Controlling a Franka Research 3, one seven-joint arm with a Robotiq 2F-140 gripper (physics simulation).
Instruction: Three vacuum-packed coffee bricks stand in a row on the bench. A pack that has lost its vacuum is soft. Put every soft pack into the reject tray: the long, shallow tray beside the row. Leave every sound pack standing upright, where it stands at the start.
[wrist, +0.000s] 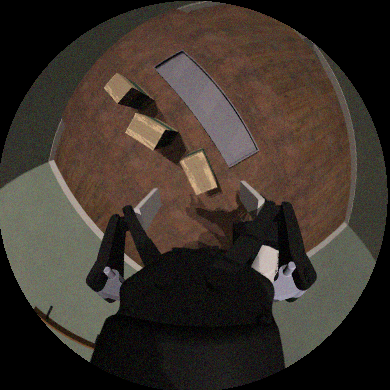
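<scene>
Three tan coffee packs stand in a slanting row on the bench. The first pack (118, 88) is at the upper left, the middle pack (149, 131) is right and below it, and the third pack (199, 172) is closest to the gripper. Which packs are soft cannot be told from their looks. The long, shallow grey reject tray (207, 105) lies to the right of the row, with no pack in it. My gripper (198, 192) is open, with nothing between its fingers. In the view, the third pack shows just beyond and between the two fingertips.
The brown bench top (295, 115) has a pale raised edge, which runs along the right side and the lower left. A white object (266, 261) shows partly behind the right finger linkage. The gripper's dark shadow falls near the third pack. Green floor shows beyond the bench.
</scene>
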